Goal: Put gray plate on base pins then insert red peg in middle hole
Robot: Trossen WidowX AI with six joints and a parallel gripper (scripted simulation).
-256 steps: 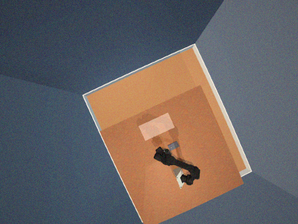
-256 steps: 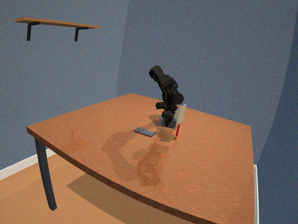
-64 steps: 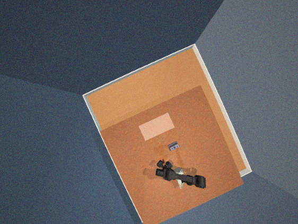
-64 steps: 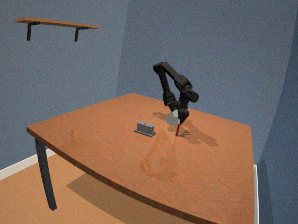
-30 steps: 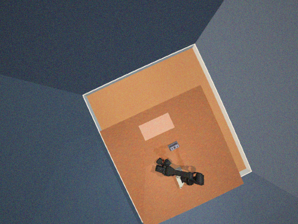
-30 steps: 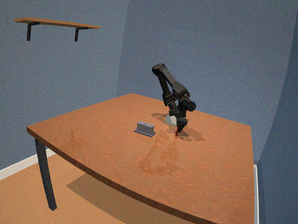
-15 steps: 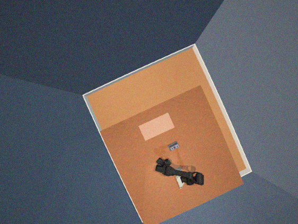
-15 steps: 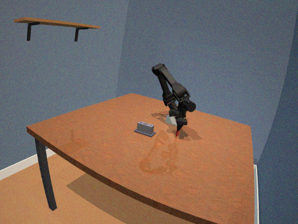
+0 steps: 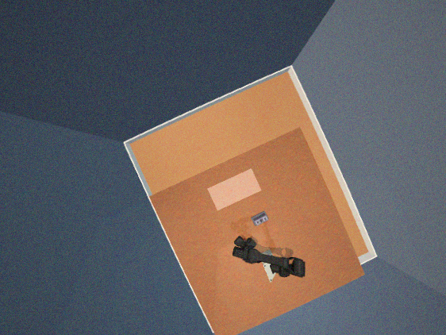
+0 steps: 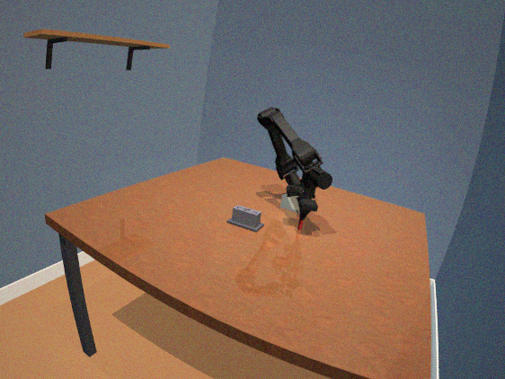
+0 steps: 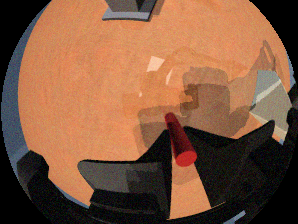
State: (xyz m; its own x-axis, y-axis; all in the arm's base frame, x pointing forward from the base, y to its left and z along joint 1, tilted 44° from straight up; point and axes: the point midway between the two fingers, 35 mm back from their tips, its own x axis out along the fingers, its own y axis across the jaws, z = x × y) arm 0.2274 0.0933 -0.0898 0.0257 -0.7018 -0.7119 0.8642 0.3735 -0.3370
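Now: the gray plate 17 cm to the right of my gripper tip and 12 cm ahead of it. From my gripper tip the other things lie so: red peg: right at my gripper tip; then gray base: 17 cm to the right, 11 cm ahead, 3 cm below.
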